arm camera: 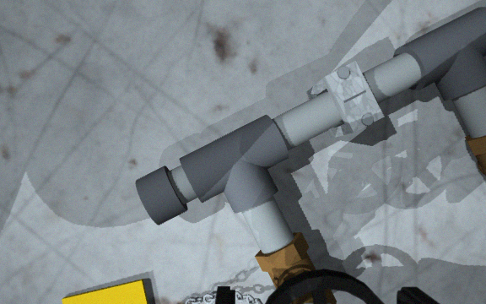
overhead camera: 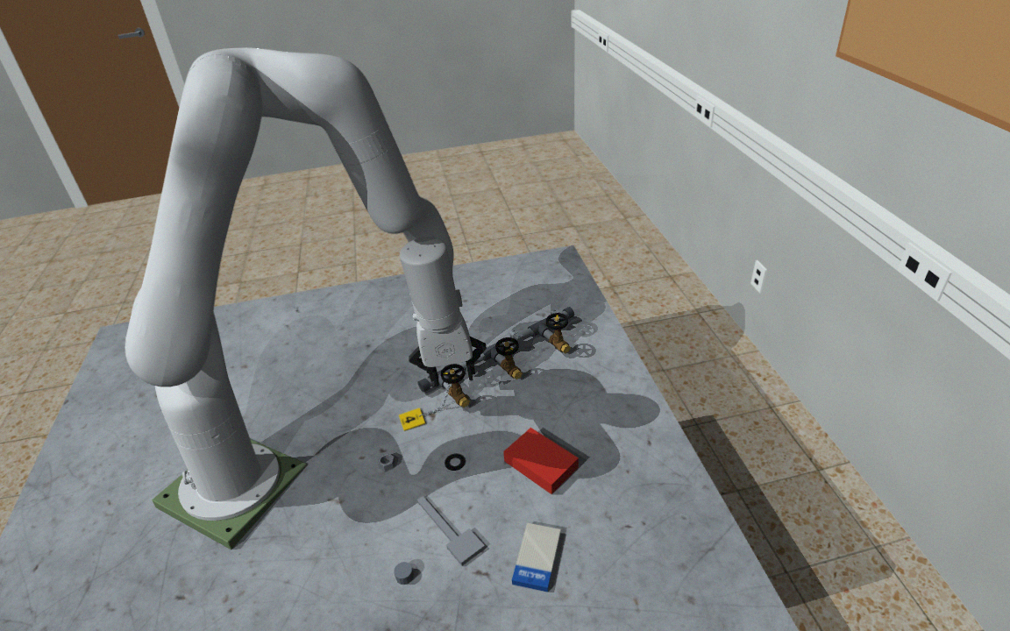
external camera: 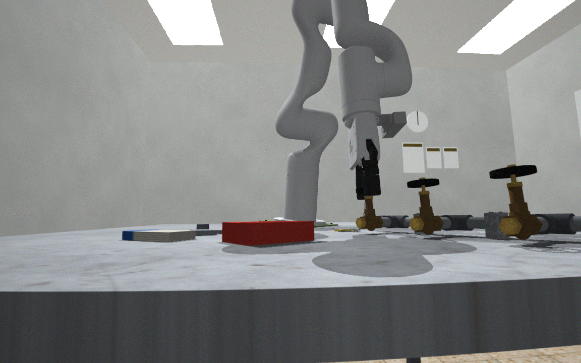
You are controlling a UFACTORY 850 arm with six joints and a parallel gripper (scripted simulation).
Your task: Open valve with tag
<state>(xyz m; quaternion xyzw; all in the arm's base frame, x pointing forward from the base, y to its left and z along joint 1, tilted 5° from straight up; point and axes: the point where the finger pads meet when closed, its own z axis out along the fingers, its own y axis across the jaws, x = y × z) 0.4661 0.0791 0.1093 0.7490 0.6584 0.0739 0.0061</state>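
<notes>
The yellow tag lies 9 cm behind my hand, 2 cm to the right of it and 9 cm below it. From my hand the other things lie so: black washer: 3 cm behind, 16 cm to the right, 9 cm below; then red block: 13 cm ahead, 21 cm to the right, 7 cm below; then grey nut: 17 cm behind, 12 cm to the right, 8 cm below.
</notes>
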